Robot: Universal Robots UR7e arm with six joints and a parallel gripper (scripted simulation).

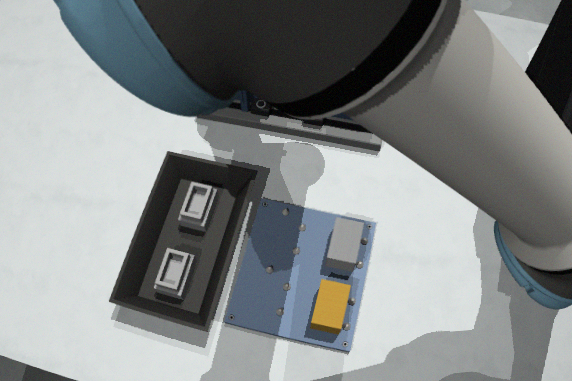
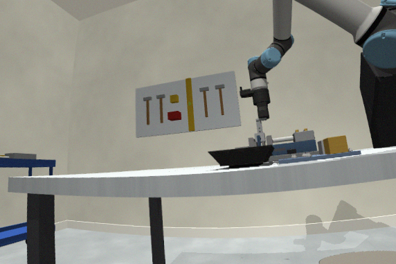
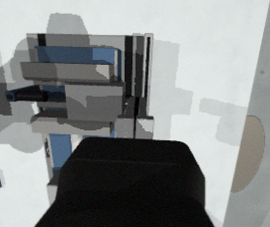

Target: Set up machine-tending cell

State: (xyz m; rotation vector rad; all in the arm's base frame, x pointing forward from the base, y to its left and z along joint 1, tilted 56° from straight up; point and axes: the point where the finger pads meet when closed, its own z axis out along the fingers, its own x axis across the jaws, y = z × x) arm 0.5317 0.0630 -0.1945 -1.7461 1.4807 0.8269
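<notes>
My hand is 100 mm above the blue base, 80 mm past it and 70 mm to the right of it. The rest, counted from my hand: brass blank (410 mm to the left, 250 mm behind, 110 mm below).
</notes>
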